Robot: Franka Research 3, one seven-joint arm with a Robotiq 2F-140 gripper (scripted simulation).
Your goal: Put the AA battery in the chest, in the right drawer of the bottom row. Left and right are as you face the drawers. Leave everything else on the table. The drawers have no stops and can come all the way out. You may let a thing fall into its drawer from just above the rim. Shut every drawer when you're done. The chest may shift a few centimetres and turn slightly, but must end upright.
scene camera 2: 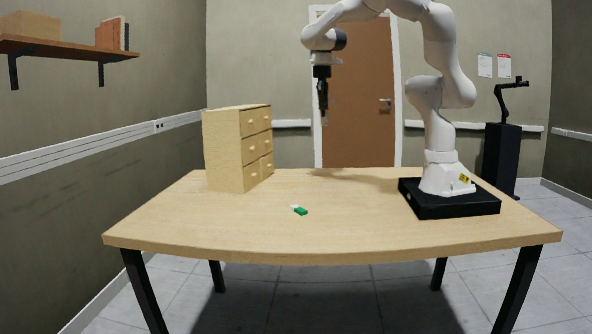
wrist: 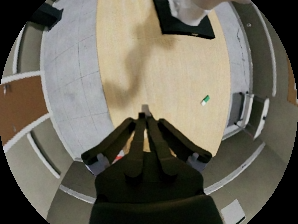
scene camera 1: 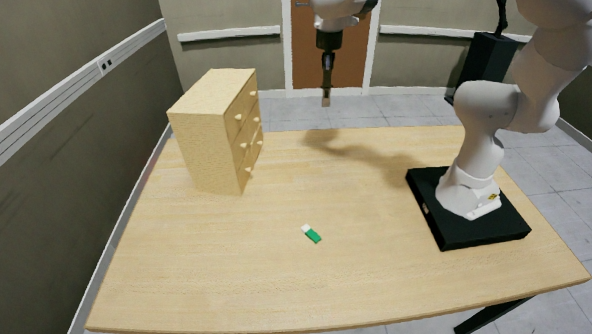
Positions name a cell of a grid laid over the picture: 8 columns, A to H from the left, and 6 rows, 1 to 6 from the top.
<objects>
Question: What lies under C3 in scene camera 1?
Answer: A wooden chest.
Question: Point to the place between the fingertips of my gripper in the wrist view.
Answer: D3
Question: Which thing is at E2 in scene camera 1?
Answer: My gripper.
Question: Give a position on a wooden chest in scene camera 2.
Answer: C3
</objects>
